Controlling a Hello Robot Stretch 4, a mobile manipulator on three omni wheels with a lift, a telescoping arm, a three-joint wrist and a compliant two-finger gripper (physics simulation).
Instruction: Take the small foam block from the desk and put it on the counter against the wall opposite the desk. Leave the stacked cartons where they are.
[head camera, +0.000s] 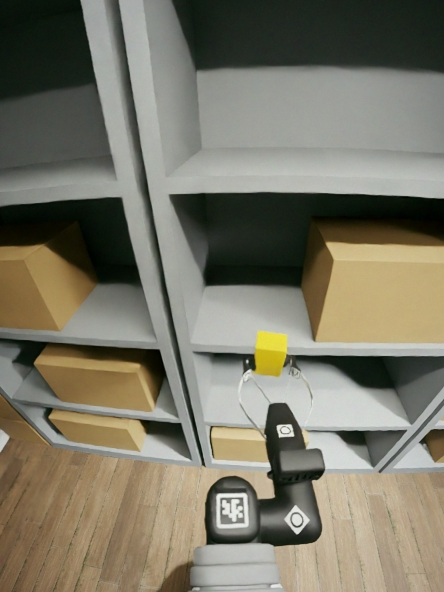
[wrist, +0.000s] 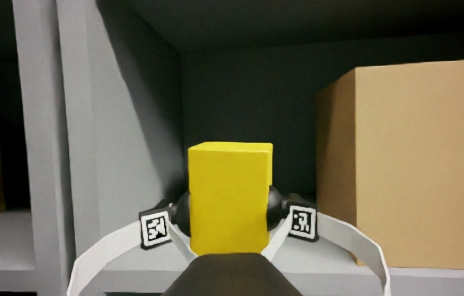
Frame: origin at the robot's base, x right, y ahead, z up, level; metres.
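Seen in the pictures: hand, tool point: (head camera: 268, 357) (wrist: 230, 207).
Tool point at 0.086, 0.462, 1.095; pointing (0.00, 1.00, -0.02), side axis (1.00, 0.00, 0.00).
Pixels of each thing's top centre, then the offset from my tool point to it, as dx, dy, dz. "*": a spot on its surface instead.
- yellow foam block, top centre: (wrist: 230, 141) (head camera: 270, 338) +0.002, +0.004, +0.053
- large carton, top centre: (head camera: 399, 236) +0.405, +0.277, +0.138
- shelf unit's upright, surface spot: (wrist: 80, 150) * -0.210, +0.177, +0.041
A yellow foam block (head camera: 270, 354) (wrist: 230, 200) is upright between the two fingertips. My gripper (head camera: 270, 362) (wrist: 229, 212) is shut on it, one black pad against each side. In the head camera view the block is in front of a grey shelf unit (head camera: 181, 320), seen near the front edge of a shelf board. In the wrist view it shows before the dark inside of a compartment, left of a carton. No contact between the block and the shelf is seen. The desk and the counter cannot be made out in these views.
A large carton (head camera: 385, 295) (wrist: 410, 170) stands on the right part of the shelf behind the block. Lower cartons (head camera: 102, 375) (head camera: 237, 444) sit in other compartments. The shelf unit's upright (wrist: 80, 150) is left of the gripper. Stacked cartons (head camera: 19, 425) show partly at the far left.
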